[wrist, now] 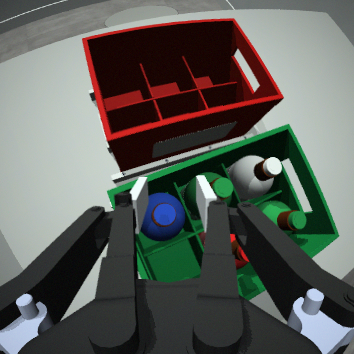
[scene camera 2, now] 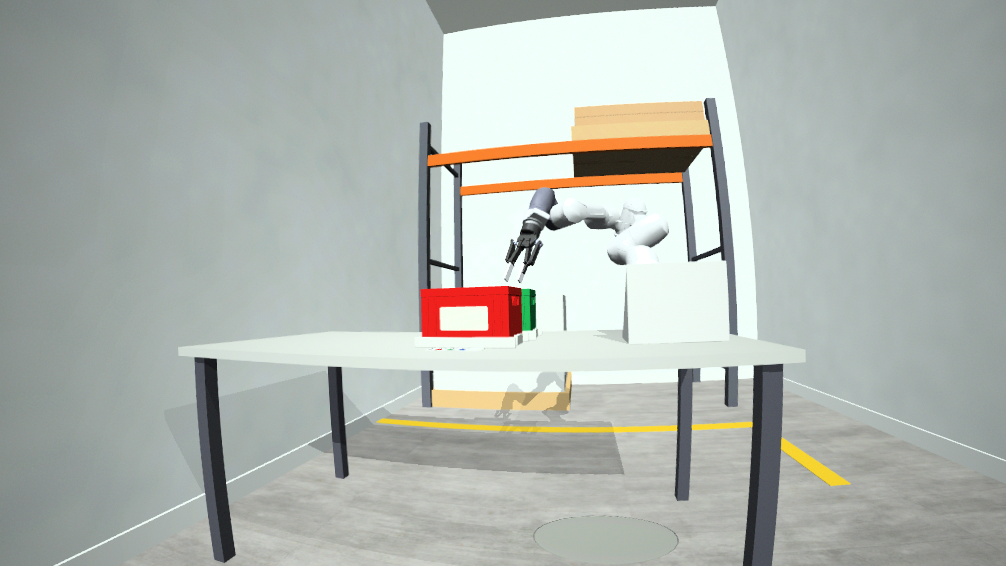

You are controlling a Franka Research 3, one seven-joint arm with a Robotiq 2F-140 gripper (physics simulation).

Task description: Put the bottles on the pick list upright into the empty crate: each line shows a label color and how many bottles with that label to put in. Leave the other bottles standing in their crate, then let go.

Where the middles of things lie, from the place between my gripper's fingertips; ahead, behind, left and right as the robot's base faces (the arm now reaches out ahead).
The blue bottle (wrist: 164,217) lies 12 cm below my hand, 2 cm to the right of it and 1 cm behind it. Also, from my hand: white rail (scene camera 2: 446,342) (28 cm to the left, 19 cm below, 6 cm ahead).
